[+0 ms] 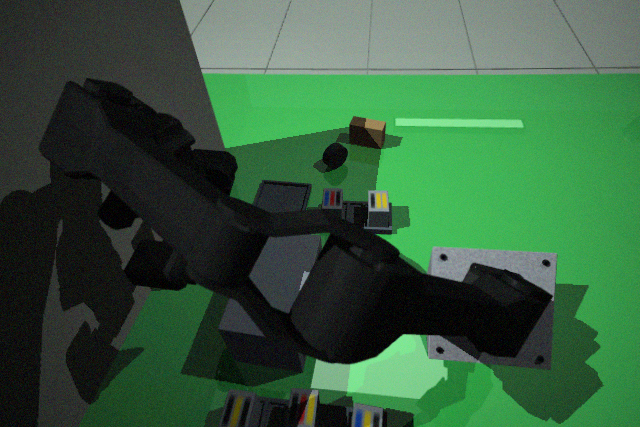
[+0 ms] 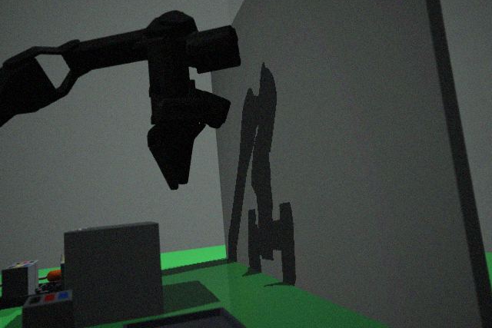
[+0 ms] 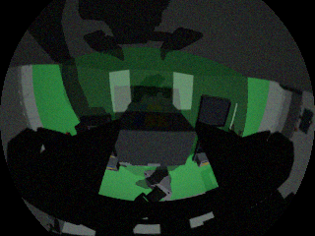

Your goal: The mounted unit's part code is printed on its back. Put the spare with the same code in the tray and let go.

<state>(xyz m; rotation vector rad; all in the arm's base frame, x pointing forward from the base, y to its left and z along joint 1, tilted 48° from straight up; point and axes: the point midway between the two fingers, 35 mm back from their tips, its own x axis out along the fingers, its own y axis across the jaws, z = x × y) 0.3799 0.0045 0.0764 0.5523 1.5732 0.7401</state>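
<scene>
Right now my gripper tip is 17 cm past the spare, 20 cm to the right of it and 10 cm above it. From my gripper tip the other things lie so: tall dark wall (14 cm ahead, 1 cm to the left, 8 cm above); then grey mounted unit (9 cm behind, 9 cm below); then dark tray (2 cm behind, 20 cm to the right, 14 cm below).
</scene>
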